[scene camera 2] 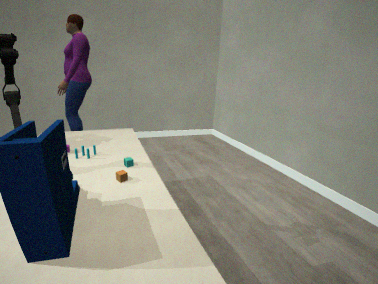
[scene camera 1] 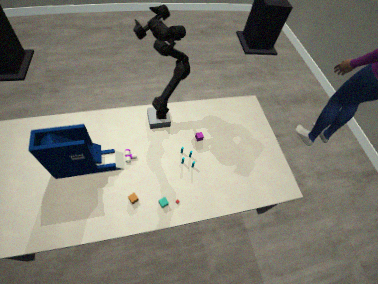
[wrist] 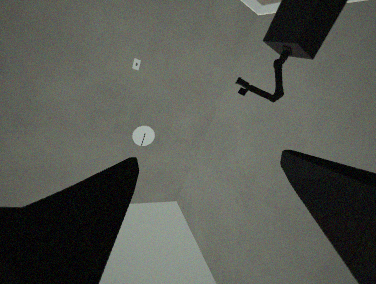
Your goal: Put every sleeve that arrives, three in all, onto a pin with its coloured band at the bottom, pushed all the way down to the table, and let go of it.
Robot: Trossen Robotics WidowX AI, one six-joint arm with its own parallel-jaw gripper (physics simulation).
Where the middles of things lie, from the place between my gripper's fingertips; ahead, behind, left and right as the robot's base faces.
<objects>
I see the blue dispenser (scene camera 2: 45, 207) 47 cm ahead of my hand, 34 cm to the right of it and 48 cm below it.
</objects>
